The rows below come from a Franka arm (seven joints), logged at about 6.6 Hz.
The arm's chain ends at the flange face. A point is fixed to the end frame.
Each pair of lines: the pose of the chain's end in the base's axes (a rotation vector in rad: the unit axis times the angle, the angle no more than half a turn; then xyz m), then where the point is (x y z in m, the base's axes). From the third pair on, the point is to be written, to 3 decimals.
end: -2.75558, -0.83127, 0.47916, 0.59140, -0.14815, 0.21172
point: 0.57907 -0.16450 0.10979
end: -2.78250, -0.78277, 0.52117, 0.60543, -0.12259, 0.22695
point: 0.59031 -0.14181 0.12590
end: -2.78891, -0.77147, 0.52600, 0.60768, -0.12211, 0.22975
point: 0.592 -0.142 0.129
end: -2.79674, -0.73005, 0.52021, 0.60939, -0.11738, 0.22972
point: 0.593 -0.137 0.129
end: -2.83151, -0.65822, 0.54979, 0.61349, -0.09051, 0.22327
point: 0.595 -0.113 0.123
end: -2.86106, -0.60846, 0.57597, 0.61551, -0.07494, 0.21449
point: 0.595 -0.100 0.116
